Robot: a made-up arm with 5 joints. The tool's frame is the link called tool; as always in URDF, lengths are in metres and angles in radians.
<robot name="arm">
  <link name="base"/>
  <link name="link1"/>
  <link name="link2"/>
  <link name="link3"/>
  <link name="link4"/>
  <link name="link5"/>
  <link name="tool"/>
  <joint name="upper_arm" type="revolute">
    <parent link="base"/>
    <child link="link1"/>
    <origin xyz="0.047 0 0.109" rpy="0 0 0"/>
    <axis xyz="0 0 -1"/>
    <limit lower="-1.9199" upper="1.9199" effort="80" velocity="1.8"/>
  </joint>
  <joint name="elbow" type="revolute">
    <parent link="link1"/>
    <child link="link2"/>
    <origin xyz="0.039 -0.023 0.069" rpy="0 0 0"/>
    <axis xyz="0 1 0"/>
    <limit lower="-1.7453" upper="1.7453" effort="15" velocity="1.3"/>
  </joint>
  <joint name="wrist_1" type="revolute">
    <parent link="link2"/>
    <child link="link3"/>
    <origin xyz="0.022 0 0.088" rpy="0 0 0"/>
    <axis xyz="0 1 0"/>
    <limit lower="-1.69" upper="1.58" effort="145" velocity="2.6"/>
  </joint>
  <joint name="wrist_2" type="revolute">
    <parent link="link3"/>
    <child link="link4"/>
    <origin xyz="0.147 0 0.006" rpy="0 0 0"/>
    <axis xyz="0 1 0"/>
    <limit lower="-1.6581" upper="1.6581" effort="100" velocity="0.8"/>
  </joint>
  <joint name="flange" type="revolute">
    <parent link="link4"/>
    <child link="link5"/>
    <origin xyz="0.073 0.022 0" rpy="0 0 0"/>
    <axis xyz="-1 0 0"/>
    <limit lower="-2.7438" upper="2.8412" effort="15" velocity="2.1"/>
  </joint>
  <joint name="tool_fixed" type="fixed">
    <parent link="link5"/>
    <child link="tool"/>
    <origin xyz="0 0 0" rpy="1.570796 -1.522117 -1.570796"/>
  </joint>
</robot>
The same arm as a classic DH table. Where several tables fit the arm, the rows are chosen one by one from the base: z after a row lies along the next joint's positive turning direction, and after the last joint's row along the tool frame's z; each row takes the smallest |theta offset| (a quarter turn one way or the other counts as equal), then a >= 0, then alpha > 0; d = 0 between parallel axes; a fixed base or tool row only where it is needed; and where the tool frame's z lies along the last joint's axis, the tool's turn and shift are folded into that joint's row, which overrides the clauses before.
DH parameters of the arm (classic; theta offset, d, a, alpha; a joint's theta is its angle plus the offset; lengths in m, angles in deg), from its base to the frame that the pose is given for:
base (fixed): 0 0 0.047 180
upper_arm: 0 -0.178 0.039 90
elbow: -75.96 0 0.0907 0
wrist_1: 73.63 0 0.1471 0
wrist_2: -87.66 -0.001 0 90
flange: -2.79 -0.073 0 0
Joint limits (deg, base to tool): -110..110 -100..100 -96.83..90.53 -95..95 -157.21..162.79

